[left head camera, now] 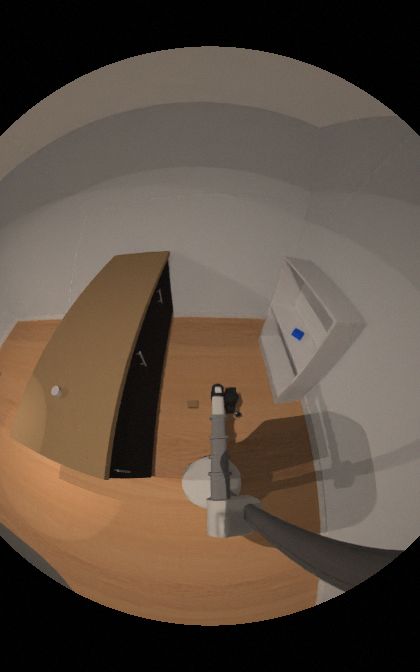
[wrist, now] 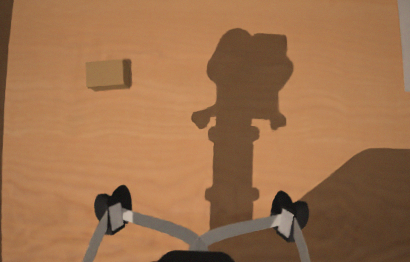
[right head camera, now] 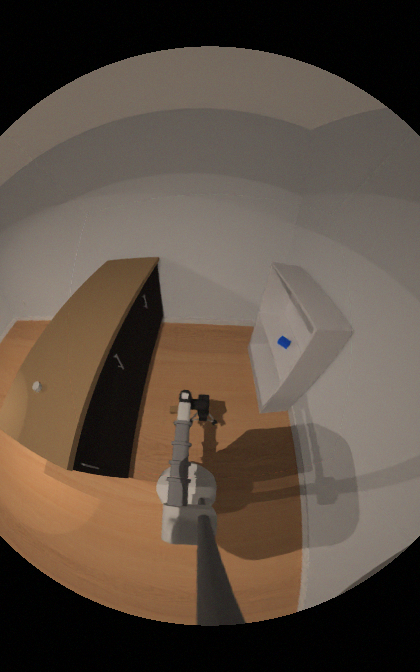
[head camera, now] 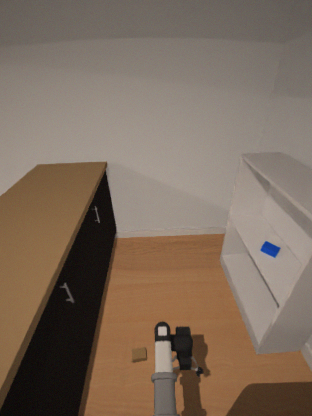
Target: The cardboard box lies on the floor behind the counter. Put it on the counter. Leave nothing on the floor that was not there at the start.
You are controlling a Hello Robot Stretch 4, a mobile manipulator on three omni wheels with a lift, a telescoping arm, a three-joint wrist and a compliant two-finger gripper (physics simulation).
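Frame: origin at the robot's base, x up, y right, z ahead, level; metres.
Where they show: gripper, fingertip midpoint: (wrist: 201, 204) (head camera: 182, 373).
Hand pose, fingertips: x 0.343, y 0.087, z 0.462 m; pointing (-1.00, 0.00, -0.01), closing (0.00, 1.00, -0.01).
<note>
After its pixels a point has its place.
The small cardboard box (head camera: 139, 354) {x 0.023, y -0.150, z 0.668 m} (left head camera: 193, 404) (right head camera: 173, 409) (wrist: 105, 74) {x 0.023, y -0.150, z 0.671 m} lies flat on the floor between the counter (head camera: 45, 215) {x 0.883, y -0.619, z 1.022 m} (left head camera: 100, 340) (right head camera: 85, 330) and the white shelf. In the right head view the arm hides part of it. My gripper (head camera: 187, 368) (right head camera: 204, 419) (wrist: 201, 204) {x 0.344, y 0.087, z 0.462 m} points down above the floor, to the right of the box in the head view. It is open, its two fingers wide apart with nothing between them. In the wrist view the box is at the upper left, ahead of the fingers and apart from them.
The white shelf unit (head camera: 290, 332) {x 0.244, y 0.742, z 0.670 m} (left head camera: 345, 327) (right head camera: 330, 340) stands on the right with a blue block (head camera: 270, 249) {x 0.564, y 0.701, z 1.019 m} (left head camera: 298, 334) (right head camera: 284, 342) on it. A small white cylinder (left head camera: 56, 391) (right head camera: 37, 386) stands on the counter. The counter's dark front has protruding handles.
</note>
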